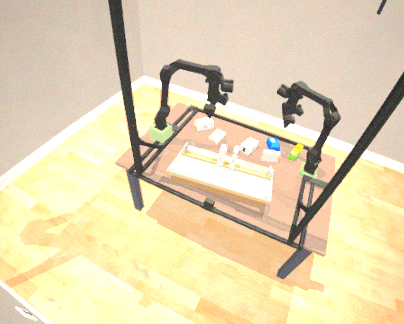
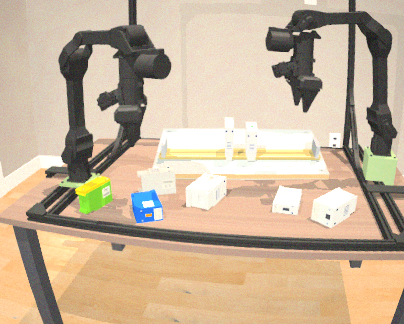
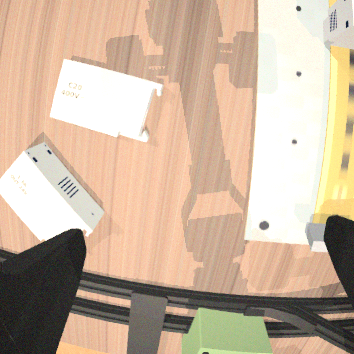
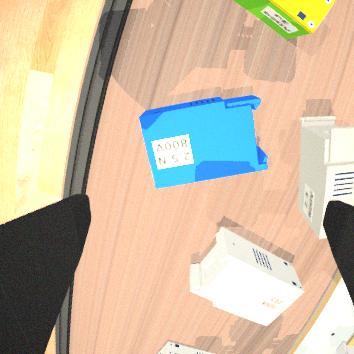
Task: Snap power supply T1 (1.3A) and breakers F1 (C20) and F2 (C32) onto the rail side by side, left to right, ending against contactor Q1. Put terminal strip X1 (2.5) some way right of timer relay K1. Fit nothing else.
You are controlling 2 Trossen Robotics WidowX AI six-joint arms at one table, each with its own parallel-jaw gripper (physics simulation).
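Seen in the pictures: left gripper, fingertip midpoint: (image 1: 211, 114) (image 2: 300, 109) (image 3: 207, 236); right gripper, fingertip midpoint: (image 1: 284, 123) (image 2: 133, 141) (image 4: 212, 211); left arm's base at its link origin: (image 1: 160, 126) (image 2: 380, 152); right arm's base at its link origin: (image 1: 309, 169) (image 2: 79, 178).
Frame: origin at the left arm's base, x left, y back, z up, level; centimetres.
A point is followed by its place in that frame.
Observation:
Power supply T1 (image 1: 204, 124) {x 24.0, y -18.1, z -5.0 cm} (image 2: 334, 206) {x 31.9, y -17.1, z -4.7 cm} (image 3: 35, 200) {x 27.5, y -17.1, z -4.5 cm}, breaker F1 (C20) (image 1: 217, 135) {x 21.4, y -29.8, z -7.2 cm} (image 2: 287, 200) {x 25.6, y -29.4, z -7.2 cm} (image 3: 105, 100) {x 21.9, y -29.3, z -7.2 cm}, breaker F2 (C32) (image 1: 249, 145) {x 21.9, y -52.1, z -4.5 cm} (image 2: 206, 191) {x 29.9, y -50.0, z -4.7 cm} (image 4: 250, 285) {x 25.4, y -52.7, z -4.5 cm} and blue terminal strip X1 (image 1: 273, 144) {x 34.3, y -64.6, z -6.0 cm} (image 2: 147, 206) {x 39.3, y -62.5, z -6.1 cm} (image 4: 215, 137) {x 35.2, y -65.3, z -6.0 cm} lie apart on the table. Two upright white modules (image 1: 222, 155) {x -3.0, y -44.6, z 2.6 cm} (image 2: 229, 140) {x 4.8, y -49.4, z 1.2 cm} stand on the yellow rail (image 2: 195, 154) {x 3.6, y -60.8, z -4.7 cm} (image 3: 330, 165) {x -3.0, y -29.1, z -4.6 cm} with a gap between; their labels are unreadable. My left gripper (image 1: 210, 114) {x 11.9, y -27.8, z 14.3 cm} (image 2: 301, 105) {x 11.9, y -27.8, z 14.3 cm} (image 3: 207, 236) {x 11.9, y -27.8, z 14.3 cm} is open, high above the table. My right gripper (image 1: 288, 122) {x 37.2, y -65.9, z 9.7 cm} (image 2: 135, 140) {x 37.2, y -65.9, z 9.7 cm} (image 4: 212, 211) {x 37.2, y -65.9, z 9.7 cm} is open, above the table near X1.
A pale grey module (image 1: 270, 155) {x 21.4, y -66.5, z -4.6 cm} (image 2: 157, 182) {x 25.0, y -65.5, z -6.0 cm} (image 4: 312, 175) {x 25.0, y -65.7, z -6.1 cm} lies between X1 and the white rail board. A green module with a yellow top (image 1: 296, 151) {x 33.3, y -79.7, z -3.1 cm} (image 2: 94, 196) {x 38.9, y -78.2, z -5.7 cm} lies near the right arm's base. Black frame bars border the table, with posts rising at its sides.

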